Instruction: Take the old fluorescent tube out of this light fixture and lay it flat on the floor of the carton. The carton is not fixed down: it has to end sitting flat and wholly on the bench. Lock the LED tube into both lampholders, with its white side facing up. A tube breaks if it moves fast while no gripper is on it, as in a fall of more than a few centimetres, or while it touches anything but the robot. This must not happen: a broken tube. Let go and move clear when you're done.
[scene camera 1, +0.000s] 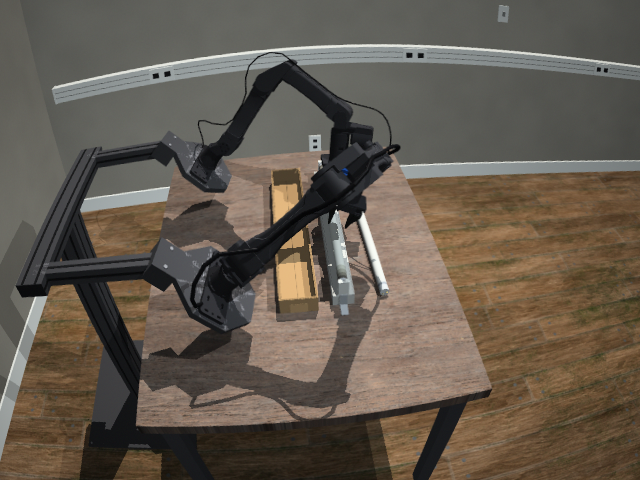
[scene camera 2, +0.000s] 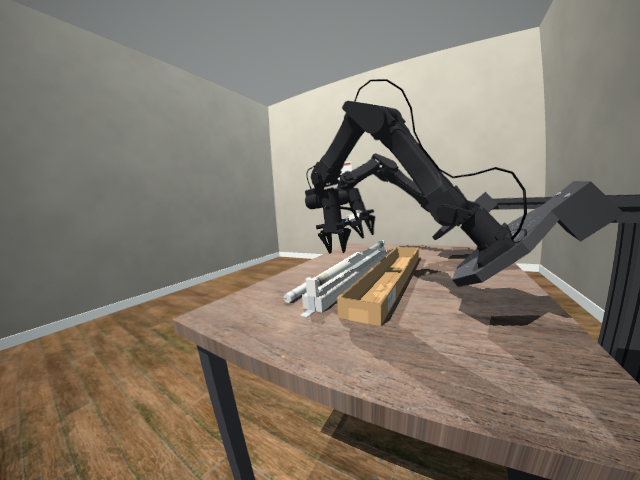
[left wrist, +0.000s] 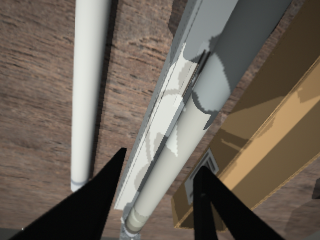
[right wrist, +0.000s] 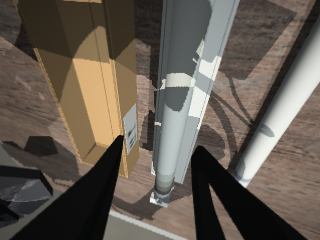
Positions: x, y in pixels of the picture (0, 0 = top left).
A carton shows in scene camera 1, in scene camera 2 (360, 307), in the left wrist view and in the right wrist view (89, 61). The same spot on the carton: (left wrist: 272, 138) is (scene camera 1: 279, 212).
